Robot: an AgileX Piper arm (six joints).
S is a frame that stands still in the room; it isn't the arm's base.
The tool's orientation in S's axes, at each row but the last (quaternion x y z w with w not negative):
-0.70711, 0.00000, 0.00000, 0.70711
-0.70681, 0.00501, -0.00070, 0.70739
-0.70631, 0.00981, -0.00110, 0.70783
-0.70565, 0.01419, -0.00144, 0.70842
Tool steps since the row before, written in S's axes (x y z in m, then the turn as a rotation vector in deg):
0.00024, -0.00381, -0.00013, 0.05, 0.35, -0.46
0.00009, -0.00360, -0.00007, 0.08, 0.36, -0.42
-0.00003, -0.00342, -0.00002, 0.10, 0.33, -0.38
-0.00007, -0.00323, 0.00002, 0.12, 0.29, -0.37
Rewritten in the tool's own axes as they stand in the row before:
0.00024, 0.00013, -0.00381, 0.05, 0.46, 0.35
0.00012, 0.00007, -0.00360, 0.08, 0.42, 0.36
0.00002, 0.00001, -0.00342, 0.10, 0.38, 0.33
0.00000, -0.00003, -0.00323, 0.12, 0.37, 0.29

